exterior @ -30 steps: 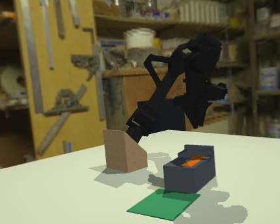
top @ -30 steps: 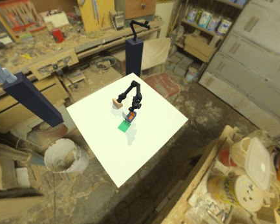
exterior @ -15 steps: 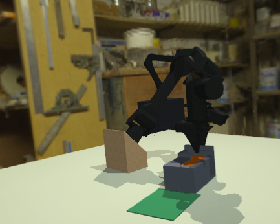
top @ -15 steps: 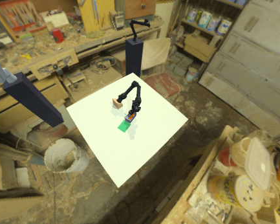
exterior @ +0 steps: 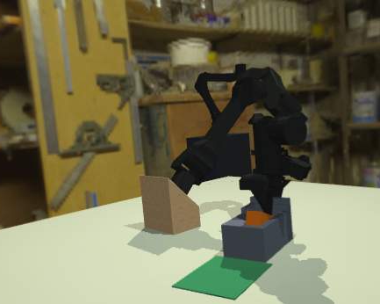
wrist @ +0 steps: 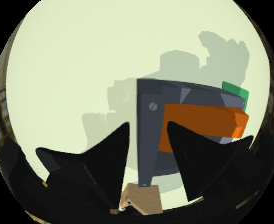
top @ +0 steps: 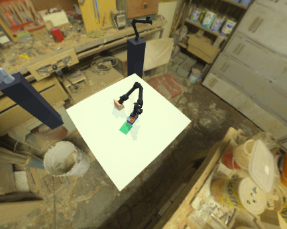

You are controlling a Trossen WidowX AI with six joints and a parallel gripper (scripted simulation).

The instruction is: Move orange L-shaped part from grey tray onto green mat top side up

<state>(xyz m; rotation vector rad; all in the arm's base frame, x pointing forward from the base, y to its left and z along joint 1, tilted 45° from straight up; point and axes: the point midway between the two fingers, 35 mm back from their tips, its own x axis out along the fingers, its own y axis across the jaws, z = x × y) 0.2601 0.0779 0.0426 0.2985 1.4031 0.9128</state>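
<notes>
Now: the orange L-shaped part 5 cm to the right of my gripper tip and 1 cm ahead of it. From my gripper tip the other things lie so: green mat: 21 cm to the right, 7 cm below, 7 cm ahead.
</notes>
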